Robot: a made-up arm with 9 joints.
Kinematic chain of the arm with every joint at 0, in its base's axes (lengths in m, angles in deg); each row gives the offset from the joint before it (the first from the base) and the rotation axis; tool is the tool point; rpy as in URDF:
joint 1: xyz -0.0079 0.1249 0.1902 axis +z
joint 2: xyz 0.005 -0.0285 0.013 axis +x
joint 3: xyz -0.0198 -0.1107 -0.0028 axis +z
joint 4: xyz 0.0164 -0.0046 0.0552 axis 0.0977 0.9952 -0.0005
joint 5: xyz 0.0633 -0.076 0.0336 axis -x
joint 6: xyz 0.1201 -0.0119 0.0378 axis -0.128 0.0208 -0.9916
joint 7: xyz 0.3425 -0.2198 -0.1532 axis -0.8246 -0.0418 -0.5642
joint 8: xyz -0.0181 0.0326 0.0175 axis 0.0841 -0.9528 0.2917
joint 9: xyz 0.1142 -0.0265 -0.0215 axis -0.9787 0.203 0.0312
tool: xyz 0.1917 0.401 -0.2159 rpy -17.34 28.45 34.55
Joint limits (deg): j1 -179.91..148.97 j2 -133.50..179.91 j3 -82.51..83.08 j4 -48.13..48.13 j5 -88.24..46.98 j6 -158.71..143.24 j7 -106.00..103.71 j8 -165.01..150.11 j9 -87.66..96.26
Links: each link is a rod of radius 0.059 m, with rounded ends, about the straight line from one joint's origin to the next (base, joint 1, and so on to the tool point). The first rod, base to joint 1, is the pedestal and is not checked.
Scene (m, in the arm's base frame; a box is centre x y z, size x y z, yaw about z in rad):
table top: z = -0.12
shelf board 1: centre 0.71 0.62 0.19 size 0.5 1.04 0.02 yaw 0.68
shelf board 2: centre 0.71 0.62 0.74 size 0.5 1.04 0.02 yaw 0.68
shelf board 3: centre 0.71 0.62 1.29 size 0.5 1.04 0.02 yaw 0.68
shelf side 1: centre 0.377 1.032 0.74 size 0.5 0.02 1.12 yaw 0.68
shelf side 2: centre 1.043 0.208 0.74 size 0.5 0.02 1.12 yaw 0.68
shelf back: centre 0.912 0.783 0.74 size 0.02 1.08 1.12 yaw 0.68
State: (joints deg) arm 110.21 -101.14 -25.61 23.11 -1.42 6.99 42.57 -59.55 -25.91
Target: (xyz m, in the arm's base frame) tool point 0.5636 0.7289 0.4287
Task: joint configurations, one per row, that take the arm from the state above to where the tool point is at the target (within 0.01 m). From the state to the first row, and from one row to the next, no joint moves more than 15 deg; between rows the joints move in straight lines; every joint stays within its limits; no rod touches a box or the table.
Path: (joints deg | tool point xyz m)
1: 111.60 -109.85 -26.26 20.45 -0.82 8.38 37.00 -66.19 -17.37 | 0.3835 0.5417 1.0356
2: 112.99 -118.56 -26.90 17.79 -0.21 9.77 31.43 -72.82 -8.82 | 0.2786 0.4574 1.0177
3: 116.44 -116.92 -26.19 16.30 -4.92 5.09 20.85 -80.73 -1.56 | 0.3122 0.5284 0.7975
4: 119.88 -115.28 -25.48 14.82 -9.62 0.41 10.27 -88.63 5.71 | 0.2831 0.5270 0.5863
5: 123.33 -113.63 -24.77 13.33 -14.33 -4.27 -0.32 -96.54 12.98 | 0.2198 0.4508 0.4286
6: 118.32 -103.80 -22.22 19.74 -14.29 -3.94 11.59 -83.02 0.56 | 0.3846 0.6225 0.4358
7: 113.32 -93.97 -19.66 26.14 -14.25 -3.61 23.49 -69.51 -11.85 | 0.5635 0.7290 0.4288

